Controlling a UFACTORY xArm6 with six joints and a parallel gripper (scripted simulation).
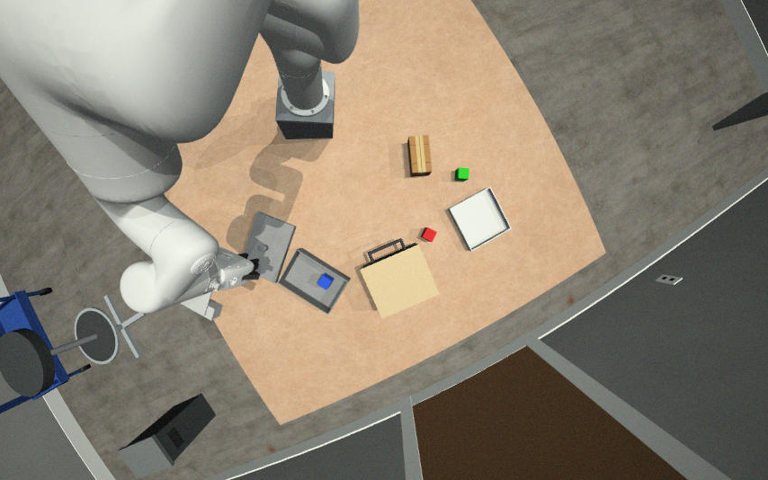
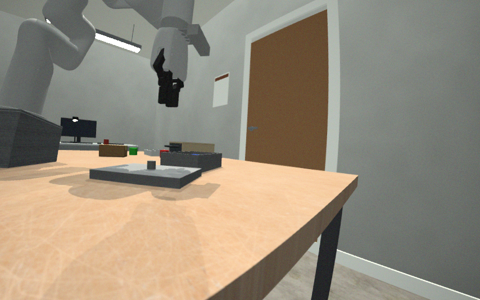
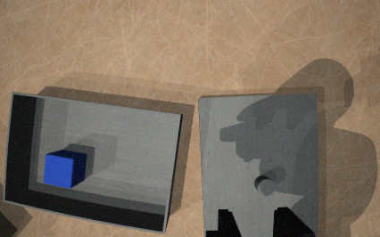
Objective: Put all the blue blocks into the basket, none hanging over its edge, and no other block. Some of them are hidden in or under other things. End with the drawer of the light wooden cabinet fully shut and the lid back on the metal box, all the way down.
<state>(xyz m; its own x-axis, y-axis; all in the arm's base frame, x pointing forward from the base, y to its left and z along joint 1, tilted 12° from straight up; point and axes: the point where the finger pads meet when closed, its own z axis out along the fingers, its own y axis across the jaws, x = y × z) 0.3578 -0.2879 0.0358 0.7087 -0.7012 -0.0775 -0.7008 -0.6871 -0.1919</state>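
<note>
Right now my hand is 110 mm short of the metal box, 90 mm to the right of it and 160 mm above it. From my hand the other things lie so: light wooden cabinet 190 mm ahead, 330 mm to the left, 150 mm below; small brown box 120 mm behind, 520 mm to the left, 150 mm below; red block 110 mm ahead, 460 mm to the left, 170 mm below.
</note>
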